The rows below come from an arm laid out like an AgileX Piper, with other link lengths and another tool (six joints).
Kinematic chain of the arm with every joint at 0, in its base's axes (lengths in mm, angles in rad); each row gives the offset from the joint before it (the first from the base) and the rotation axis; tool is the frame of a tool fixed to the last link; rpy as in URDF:
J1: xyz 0 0 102.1 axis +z
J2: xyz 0 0 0 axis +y
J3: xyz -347.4 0 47.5 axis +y
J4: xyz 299.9 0 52.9 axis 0.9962 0 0.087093
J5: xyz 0 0 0 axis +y
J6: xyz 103.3 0 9 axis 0.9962 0 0.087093
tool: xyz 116.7 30 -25.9 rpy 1.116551 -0.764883 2.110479
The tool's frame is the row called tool.
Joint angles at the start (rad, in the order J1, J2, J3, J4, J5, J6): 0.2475, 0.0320, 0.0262, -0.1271, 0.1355, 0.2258
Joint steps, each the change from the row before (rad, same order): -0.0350, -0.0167, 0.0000, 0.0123, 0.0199, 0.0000; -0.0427, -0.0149, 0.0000, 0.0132, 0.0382, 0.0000; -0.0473, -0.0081, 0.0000, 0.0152, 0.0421, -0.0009; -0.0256, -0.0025, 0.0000, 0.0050, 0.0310, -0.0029; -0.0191, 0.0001, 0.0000, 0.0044, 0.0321, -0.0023
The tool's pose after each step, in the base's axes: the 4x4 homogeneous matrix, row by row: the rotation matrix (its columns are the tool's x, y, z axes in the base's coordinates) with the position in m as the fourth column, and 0 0 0 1 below. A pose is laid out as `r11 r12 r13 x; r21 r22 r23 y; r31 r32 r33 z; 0 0 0 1`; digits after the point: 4 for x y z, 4 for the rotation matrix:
-0.3214 0.2198 0.9211 0.1585; 0.4825 -0.7989 0.3590 0.0649; 0.8148 0.5598 0.1507 0.1394; 0 0 0 1
-0.2783 0.1965 0.9402 0.1586; 0.4891 -0.8134 0.3148 0.0577; 0.8266 0.5475 0.1302 0.1342; 0 0 0 1
-0.2239 0.1746 0.9588 0.1583; 0.4939 -0.8278 0.2661 0.0501; 0.8402 0.5331 0.0991 0.1272; 0 0 0 1
-0.1863 0.1671 0.9682 0.1574; 0.5001 -0.8321 0.2399 0.0456; 0.8457 0.5289 0.0714 0.1212; 0 0 0 1
-0.1485 0.1667 0.9748 0.1558; 0.5041 -0.8353 0.2196 0.0422; 0.8508 0.5240 0.0400 0.1146; 0 0 0 1

